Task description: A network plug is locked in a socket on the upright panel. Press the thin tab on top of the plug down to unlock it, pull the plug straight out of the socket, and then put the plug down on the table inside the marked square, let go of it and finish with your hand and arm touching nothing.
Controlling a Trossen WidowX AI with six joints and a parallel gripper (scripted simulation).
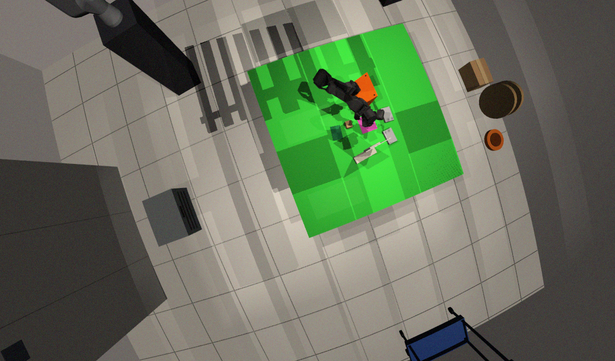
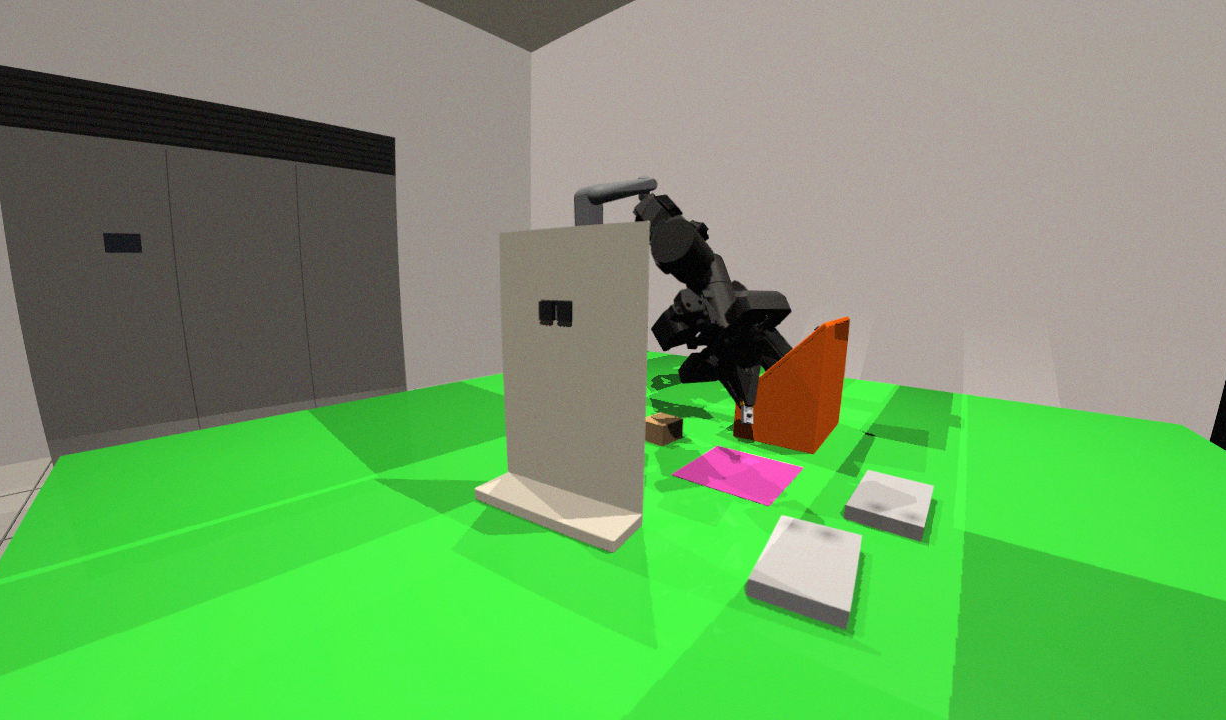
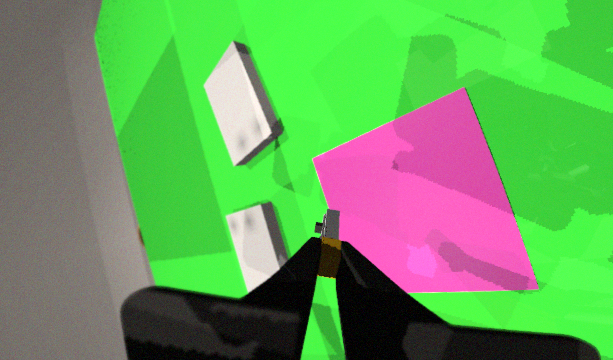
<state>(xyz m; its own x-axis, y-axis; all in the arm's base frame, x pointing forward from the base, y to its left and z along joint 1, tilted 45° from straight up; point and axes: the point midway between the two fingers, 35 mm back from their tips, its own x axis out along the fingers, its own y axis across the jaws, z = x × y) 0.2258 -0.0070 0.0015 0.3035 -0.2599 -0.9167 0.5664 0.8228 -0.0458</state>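
Now: gripper tip 1 cm to the left of the pink square and 8 cm above it. Round my gripper tip: beige upright panel (17 cm ahead, 14 cm to the right, 4 cm above); yellow plug (right at my gripper tip).
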